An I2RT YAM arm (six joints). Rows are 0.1 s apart.
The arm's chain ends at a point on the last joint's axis. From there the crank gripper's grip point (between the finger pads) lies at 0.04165 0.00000 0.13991 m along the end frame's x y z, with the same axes.
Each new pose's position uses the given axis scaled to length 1; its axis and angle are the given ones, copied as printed.
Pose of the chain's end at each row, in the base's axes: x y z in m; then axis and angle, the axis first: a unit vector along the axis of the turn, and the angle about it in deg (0 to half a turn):
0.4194 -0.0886 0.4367 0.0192 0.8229 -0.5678 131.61
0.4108 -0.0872 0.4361 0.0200 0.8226 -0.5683 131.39
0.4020 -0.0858 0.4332 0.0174 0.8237 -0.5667 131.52
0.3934 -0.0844 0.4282 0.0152 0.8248 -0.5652 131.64
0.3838 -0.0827 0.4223 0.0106 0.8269 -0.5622 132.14
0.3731 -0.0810 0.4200 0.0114 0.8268 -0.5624 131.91
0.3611 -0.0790 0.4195 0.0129 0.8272 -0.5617 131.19
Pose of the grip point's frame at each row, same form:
0.4753 -0.2160 0.3925 0.0192 0.8229 -0.5678 131.61
0.4670 -0.2146 0.3922 0.0200 0.8226 -0.5683 131.39
0.4584 -0.2129 0.3888 0.0174 0.8237 -0.5667 131.52
0.4500 -0.2113 0.3834 0.0152 0.8248 -0.5652 131.64
0.4403 -0.2092 0.3764 0.0106 0.8269 -0.5622 132.14
0.4299 -0.2075 0.3743 0.0114 0.8268 -0.5624 131.91
0.4191 -0.2051 0.3742 0.0129 0.8272 -0.5617 131.19

